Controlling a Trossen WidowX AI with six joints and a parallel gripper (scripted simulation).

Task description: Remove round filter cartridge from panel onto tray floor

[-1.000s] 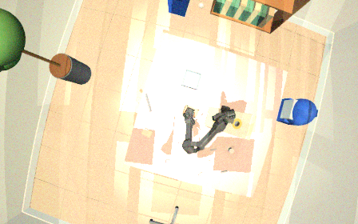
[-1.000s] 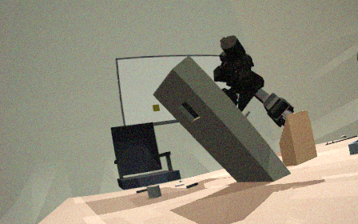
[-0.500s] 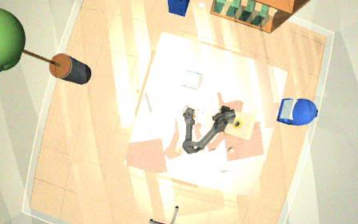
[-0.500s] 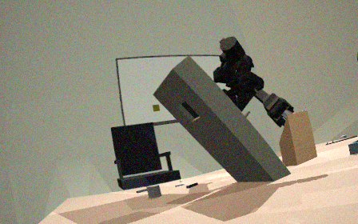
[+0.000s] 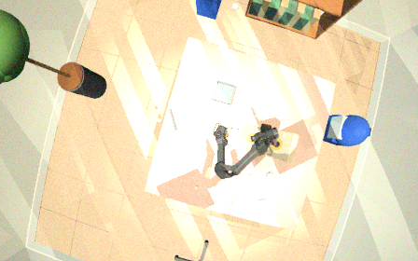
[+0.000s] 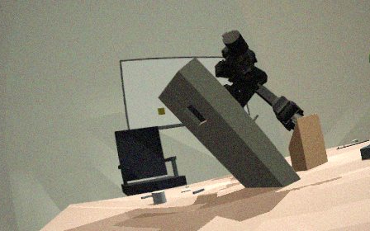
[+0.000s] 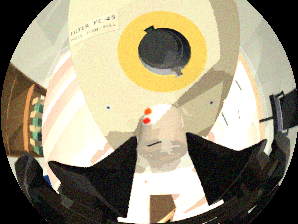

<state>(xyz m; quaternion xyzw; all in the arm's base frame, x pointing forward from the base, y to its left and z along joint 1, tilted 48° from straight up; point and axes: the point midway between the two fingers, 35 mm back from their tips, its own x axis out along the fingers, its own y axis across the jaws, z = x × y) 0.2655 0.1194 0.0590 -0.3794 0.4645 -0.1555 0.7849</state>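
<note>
My gripper tip is 4 cm short of the service panel and 5 cm above it. Also, from my gripper tip: round filter cartridge (right at my gripper tip); tray (37 cm behind, 24 cm to the left, 22 cm below).
</note>
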